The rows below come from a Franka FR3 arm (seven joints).
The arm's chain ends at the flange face. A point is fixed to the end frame.
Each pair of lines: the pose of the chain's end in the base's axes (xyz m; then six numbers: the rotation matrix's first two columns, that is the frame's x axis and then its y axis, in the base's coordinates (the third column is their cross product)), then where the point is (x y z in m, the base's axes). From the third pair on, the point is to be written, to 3 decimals.
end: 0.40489 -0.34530 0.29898 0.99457 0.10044 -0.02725 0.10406 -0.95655 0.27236
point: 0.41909 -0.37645 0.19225
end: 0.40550 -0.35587 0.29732 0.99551 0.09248 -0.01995 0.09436 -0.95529 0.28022
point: 0.42031 -0.38792 0.19094
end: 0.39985 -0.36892 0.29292 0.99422 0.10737 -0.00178 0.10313 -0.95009 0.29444
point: 0.417 -0.402 0.187
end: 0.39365 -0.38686 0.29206 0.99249 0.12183 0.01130 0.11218 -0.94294 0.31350
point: 0.413 -0.422 0.187
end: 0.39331 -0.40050 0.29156 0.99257 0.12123 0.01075 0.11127 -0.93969 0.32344
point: 0.413 -0.436 0.187
